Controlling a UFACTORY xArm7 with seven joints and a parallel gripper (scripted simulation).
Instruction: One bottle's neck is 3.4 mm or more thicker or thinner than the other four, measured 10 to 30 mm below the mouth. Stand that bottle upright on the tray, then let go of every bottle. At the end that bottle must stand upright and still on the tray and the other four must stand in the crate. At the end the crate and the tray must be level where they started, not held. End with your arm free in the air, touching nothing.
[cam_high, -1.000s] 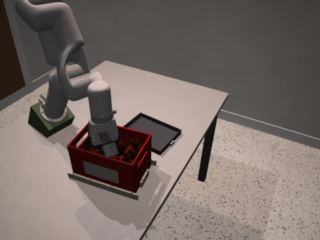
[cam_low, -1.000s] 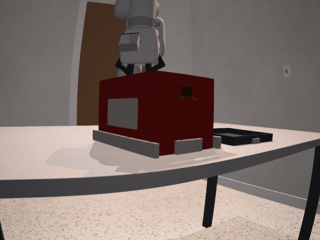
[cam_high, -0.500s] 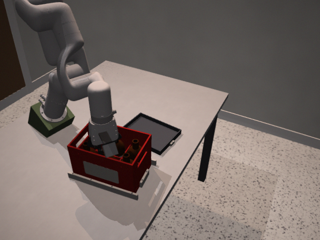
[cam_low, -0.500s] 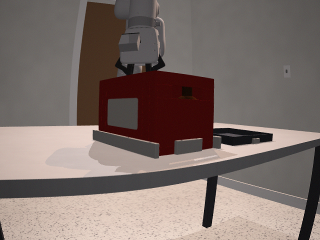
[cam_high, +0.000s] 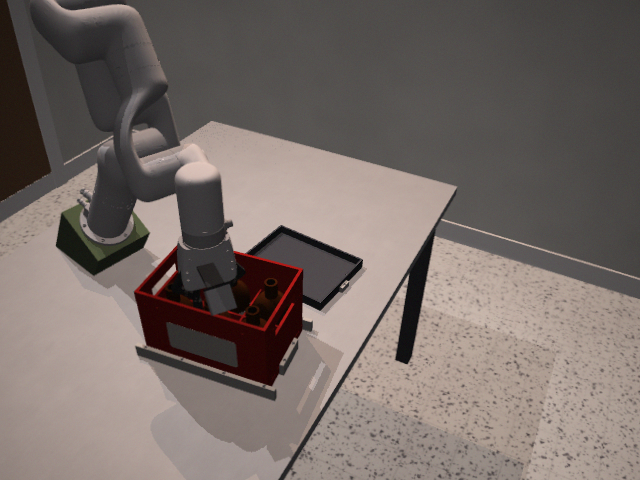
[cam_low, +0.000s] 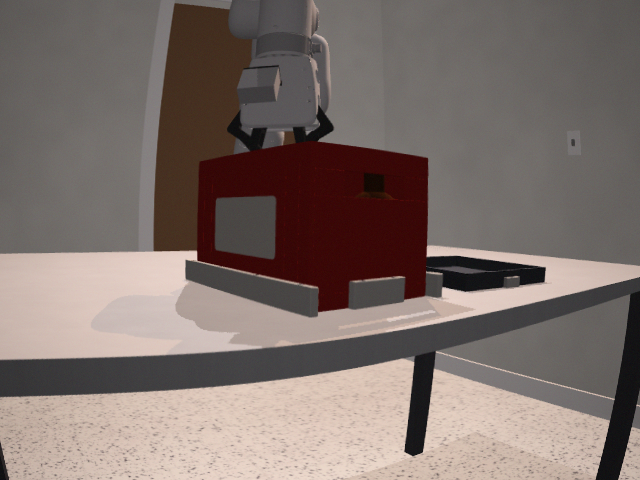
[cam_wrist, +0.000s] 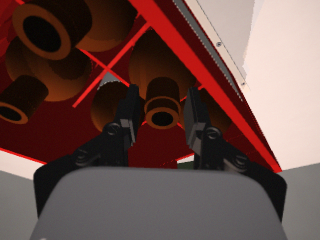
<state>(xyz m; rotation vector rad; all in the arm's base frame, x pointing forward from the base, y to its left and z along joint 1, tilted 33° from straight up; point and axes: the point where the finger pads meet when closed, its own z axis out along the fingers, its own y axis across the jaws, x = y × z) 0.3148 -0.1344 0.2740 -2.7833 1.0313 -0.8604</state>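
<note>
Right now the red crate is 70 mm below my hand and 40 mm to the left of it. Also, from my hand: black tray 330 mm to the left, 150 mm below, 40 mm ahead.
</note>
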